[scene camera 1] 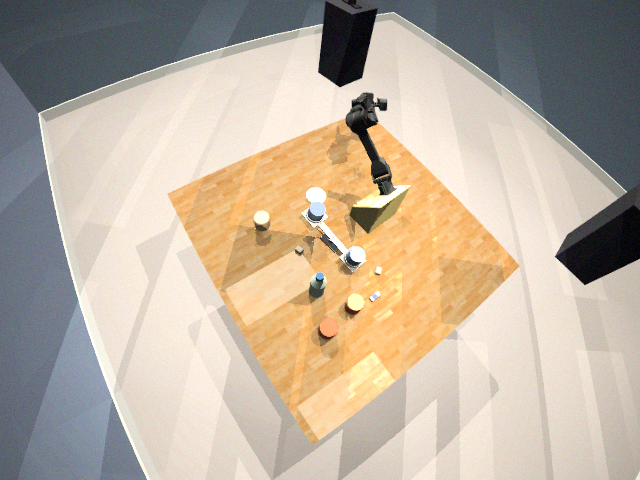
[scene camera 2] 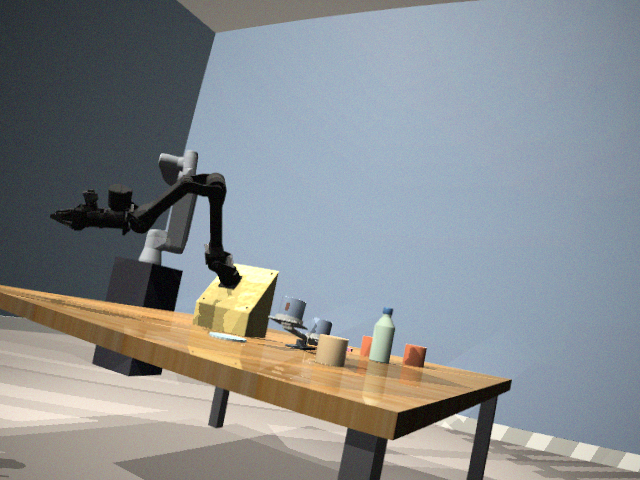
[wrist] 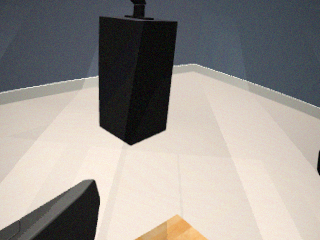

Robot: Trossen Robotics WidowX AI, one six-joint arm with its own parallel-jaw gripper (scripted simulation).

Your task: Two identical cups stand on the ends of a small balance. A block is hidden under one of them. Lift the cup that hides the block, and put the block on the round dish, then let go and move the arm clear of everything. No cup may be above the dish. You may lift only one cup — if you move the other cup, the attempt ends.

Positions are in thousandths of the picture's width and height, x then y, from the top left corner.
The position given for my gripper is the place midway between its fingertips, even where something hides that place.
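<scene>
My gripper (scene camera 2: 82, 447) is open, and it holds nothing. The wrist view gives me a sight of my gripper (wrist: 664, 735) as well.
</scene>
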